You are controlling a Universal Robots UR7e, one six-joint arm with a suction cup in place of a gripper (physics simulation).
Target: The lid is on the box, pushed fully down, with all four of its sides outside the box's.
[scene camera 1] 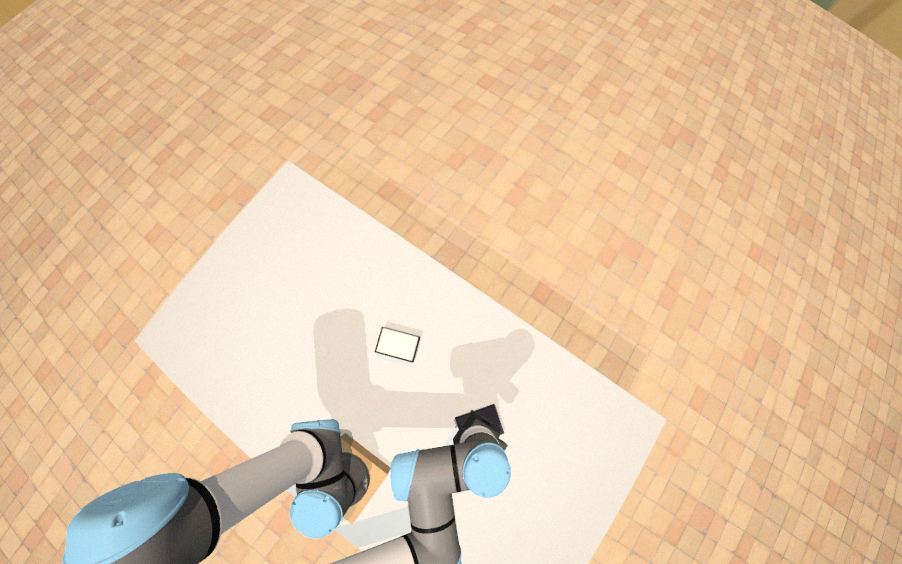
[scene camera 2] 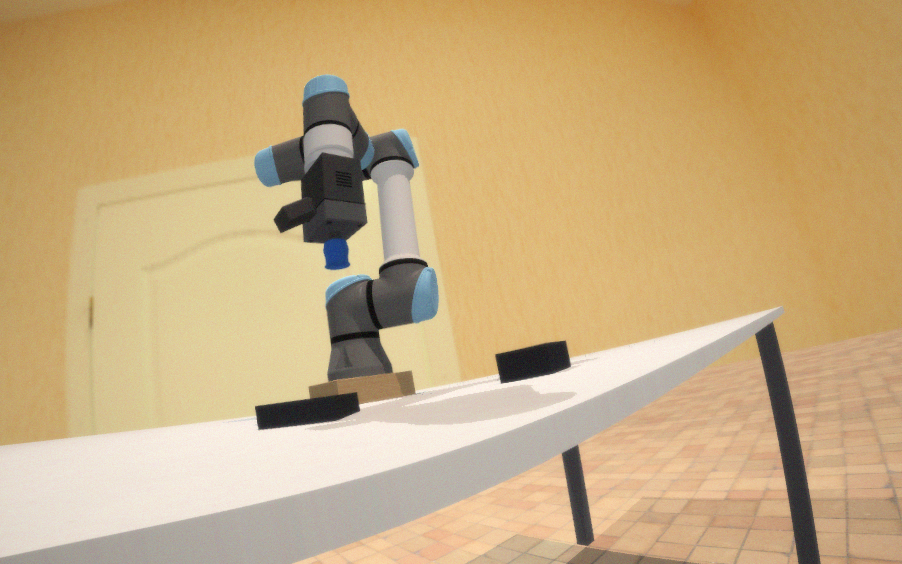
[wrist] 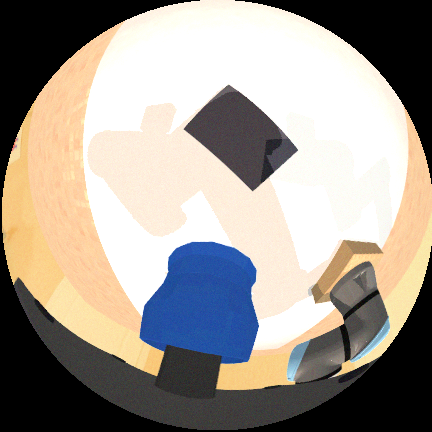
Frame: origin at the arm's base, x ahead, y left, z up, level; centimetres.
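Seen in the pictures: end effector, tool point: (scene camera 2: 337, 265) (wrist: 210, 276); arm's base, origin of the base link: (scene camera 1: 344, 478) (scene camera 2: 360, 378) (wrist: 351, 281).
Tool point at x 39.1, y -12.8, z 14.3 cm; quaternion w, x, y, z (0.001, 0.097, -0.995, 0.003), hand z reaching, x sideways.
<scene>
Offsets run from my tool point to a thing's middle. Level surfaces: height alone.
The box @[dx -0.1, dy +30.6, dz -17.3 cm] (scene camera 1: 397, 344) (scene camera 2: 533, 361) stands upright on the table, its top open, with thin black walls and a bright inside. I do not see it in the wrist view. The lid @[dx +0.1, dy -5.8, dz -18.3 cm] (scene camera 1: 490, 411) (scene camera 2: 307, 411) (wrist: 225, 127) is a dark rectangular piece lying flat on the table, apart from the box, with its plain face up. My blue suction cup (scene camera 2: 336, 264) (wrist: 212, 255) is open and bare, pointing down high in the air above the lid's side of the table. The wrist covers part of the lid in scene camera 1, where the cup is hidden.
The white table @[dz -19.7 cm] (scene camera 1: 266, 266) (scene camera 2: 166, 478) carries the arm's base on a wooden block (scene camera 2: 379, 387) (wrist: 334, 272). The block stands behind the lid and the box in scene camera 2. Arm shadows fall on the table around both pieces.
</scene>
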